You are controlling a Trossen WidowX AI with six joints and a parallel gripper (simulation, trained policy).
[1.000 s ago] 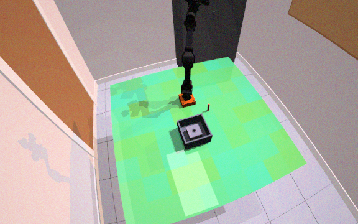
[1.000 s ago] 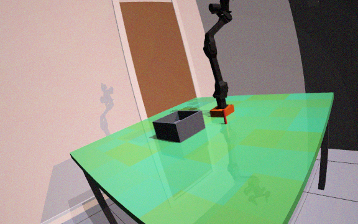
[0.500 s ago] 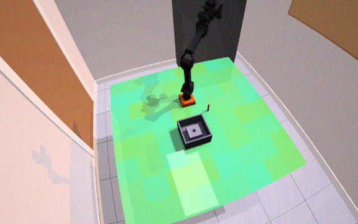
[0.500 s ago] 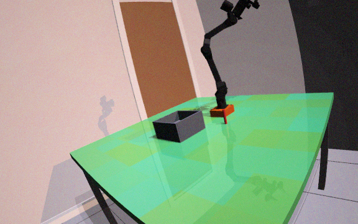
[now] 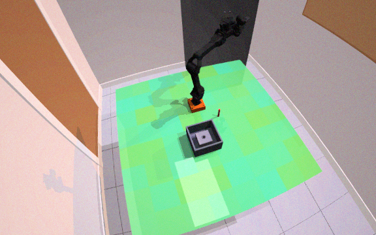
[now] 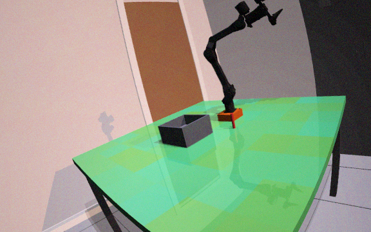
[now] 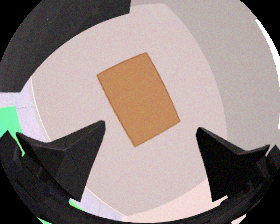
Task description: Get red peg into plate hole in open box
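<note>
My gripper tip is now 200 mm short of the red peg, 330 mm to the left of it and 560 mm above it. The rest, counted from my gripper tip: dark grey box: 330 mm ahead, 540 mm to the right, 580 mm below.
</note>
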